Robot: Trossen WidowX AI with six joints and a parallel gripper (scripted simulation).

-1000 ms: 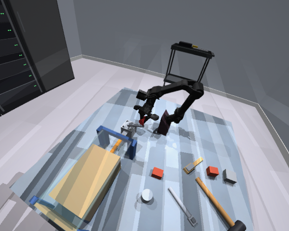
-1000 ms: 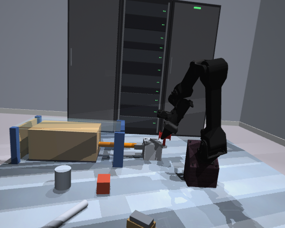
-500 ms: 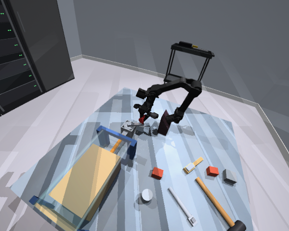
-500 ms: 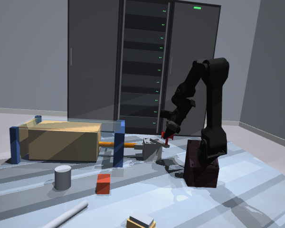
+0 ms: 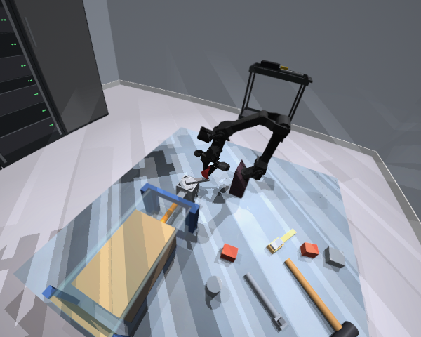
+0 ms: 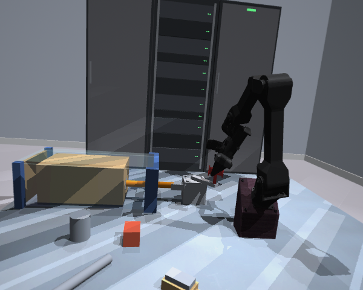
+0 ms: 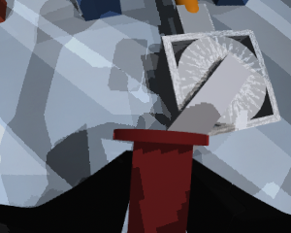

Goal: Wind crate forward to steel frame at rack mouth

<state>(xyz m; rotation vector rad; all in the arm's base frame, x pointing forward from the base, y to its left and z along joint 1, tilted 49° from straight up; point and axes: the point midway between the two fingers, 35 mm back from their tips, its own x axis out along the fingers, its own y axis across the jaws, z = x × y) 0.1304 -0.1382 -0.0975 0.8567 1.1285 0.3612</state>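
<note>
My gripper tip is now 10 mm short of the crank handle, 20 mm to the left of it and 30 mm above it. The rest, counted from my gripper tip: red knob: 20 mm behind; grey winch: 40 mm ahead, 80 mm to the right, 100 mm below; frame: 220 mm ahead, 50 mm to the right, 30 mm below.
</note>
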